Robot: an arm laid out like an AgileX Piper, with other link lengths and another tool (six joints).
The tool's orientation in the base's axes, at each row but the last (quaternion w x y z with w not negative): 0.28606 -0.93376 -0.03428 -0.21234; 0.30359 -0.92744 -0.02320 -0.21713; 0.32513 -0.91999 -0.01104 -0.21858; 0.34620 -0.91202 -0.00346 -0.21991; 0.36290 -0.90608 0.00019 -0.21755
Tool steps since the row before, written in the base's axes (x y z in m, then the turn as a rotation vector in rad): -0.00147 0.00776 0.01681 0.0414 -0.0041 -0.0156; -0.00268 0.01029 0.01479 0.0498 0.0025 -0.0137; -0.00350 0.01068 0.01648 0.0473 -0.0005 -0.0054; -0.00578 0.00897 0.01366 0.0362 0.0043 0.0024; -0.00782 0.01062 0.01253 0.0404 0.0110 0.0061
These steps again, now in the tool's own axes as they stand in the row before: 0.00522 -0.01548 -0.00884 0.0313 0.0192 0.0250; 0.00283 -0.01703 -0.00581 0.0391 0.0142 0.0307; 0.00228 -0.01877 -0.00636 0.0406 0.0113 0.0221; -0.00102 -0.01634 -0.00569 0.0330 0.0010 0.0156; -0.00382 -0.01730 -0.00414 0.0372 -0.0057 0.0192
